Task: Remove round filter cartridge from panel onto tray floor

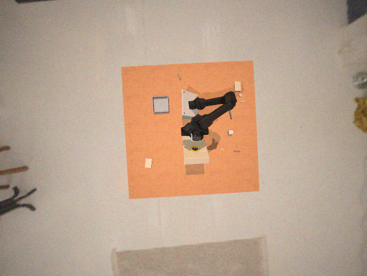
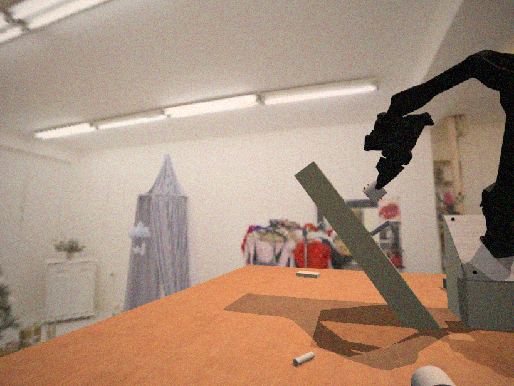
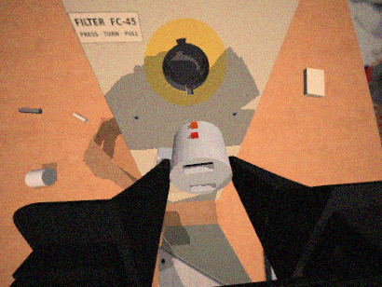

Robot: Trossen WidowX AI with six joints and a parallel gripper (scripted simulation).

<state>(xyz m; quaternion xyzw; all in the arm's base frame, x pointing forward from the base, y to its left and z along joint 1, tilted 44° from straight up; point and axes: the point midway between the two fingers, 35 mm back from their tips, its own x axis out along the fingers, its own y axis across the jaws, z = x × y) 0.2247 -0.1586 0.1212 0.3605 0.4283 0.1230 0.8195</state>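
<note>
The blue-rimmed tray lies 35 cm behind my gripper tip, 29 cm below it and 24 cm to the right of it. The rest, counted from my gripper tip: round filter cartridge (right at my gripper tip).
</note>
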